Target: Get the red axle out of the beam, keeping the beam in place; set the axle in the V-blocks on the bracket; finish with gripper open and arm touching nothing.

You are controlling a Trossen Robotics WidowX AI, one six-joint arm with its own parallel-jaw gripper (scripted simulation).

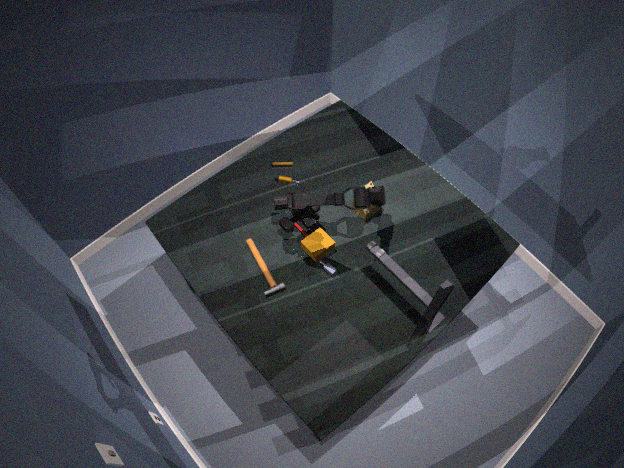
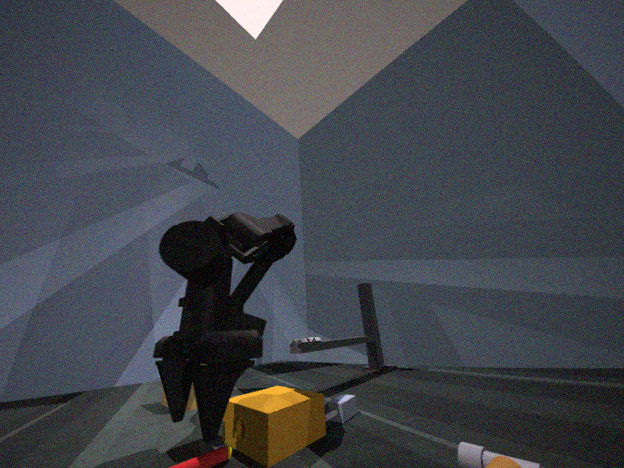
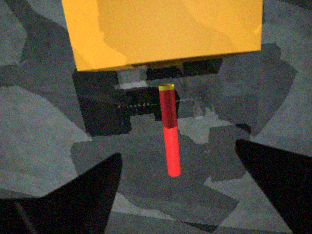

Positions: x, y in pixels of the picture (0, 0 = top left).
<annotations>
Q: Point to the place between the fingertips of my gripper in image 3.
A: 178, 152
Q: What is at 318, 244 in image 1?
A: A yellow beam.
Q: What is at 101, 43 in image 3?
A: A yellow beam.
</annotations>
